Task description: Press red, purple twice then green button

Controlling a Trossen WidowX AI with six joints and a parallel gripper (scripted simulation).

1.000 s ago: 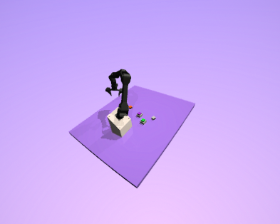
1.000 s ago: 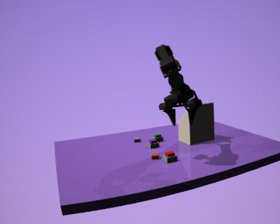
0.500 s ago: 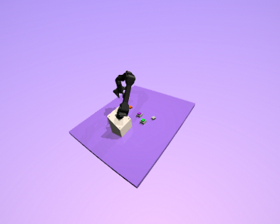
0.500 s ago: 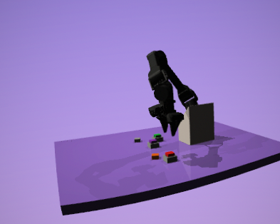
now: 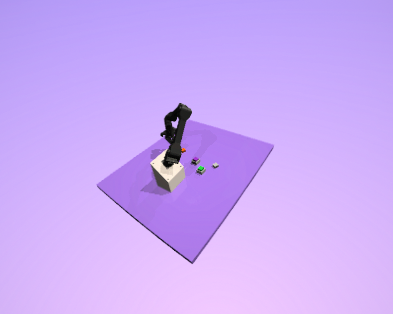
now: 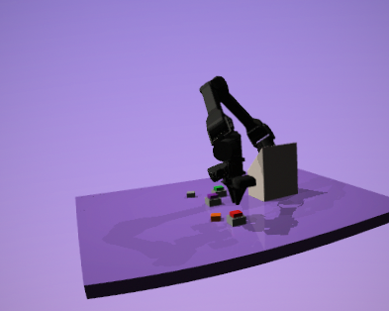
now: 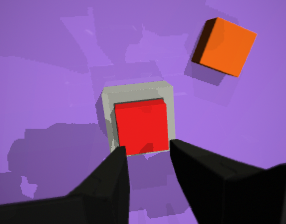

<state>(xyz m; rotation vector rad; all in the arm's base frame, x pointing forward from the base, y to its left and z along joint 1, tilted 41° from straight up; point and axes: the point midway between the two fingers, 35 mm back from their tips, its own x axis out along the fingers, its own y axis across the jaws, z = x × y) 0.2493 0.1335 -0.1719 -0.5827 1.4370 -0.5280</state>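
Now: the red button 3 cm below my gripper tip. Also, from my gripper tip: green button (33 cm to the right, 7 cm behind, 3 cm below); orange block (7 cm to the right, 6 cm below, 5 cm ahead); purple button (24 cm to the right, 3 cm below, 1 cm behind).
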